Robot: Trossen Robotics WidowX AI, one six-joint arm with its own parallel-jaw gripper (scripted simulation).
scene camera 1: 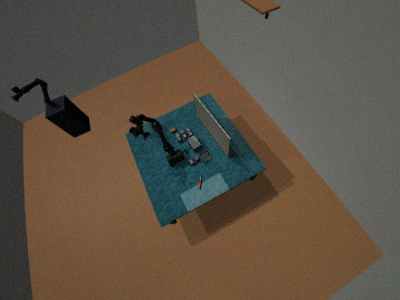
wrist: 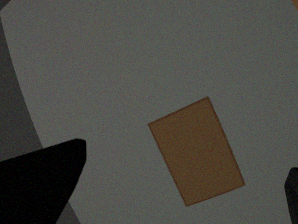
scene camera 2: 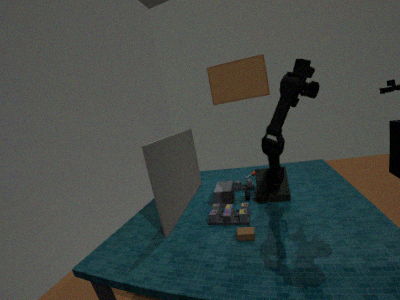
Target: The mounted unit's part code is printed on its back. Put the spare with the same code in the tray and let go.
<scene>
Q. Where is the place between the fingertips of my gripper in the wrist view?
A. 192,166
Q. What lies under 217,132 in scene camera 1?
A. An upright panel.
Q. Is my gripper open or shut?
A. Open.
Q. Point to an upright panel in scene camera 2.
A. At 172,165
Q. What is my gripper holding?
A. Nothing.
</scene>
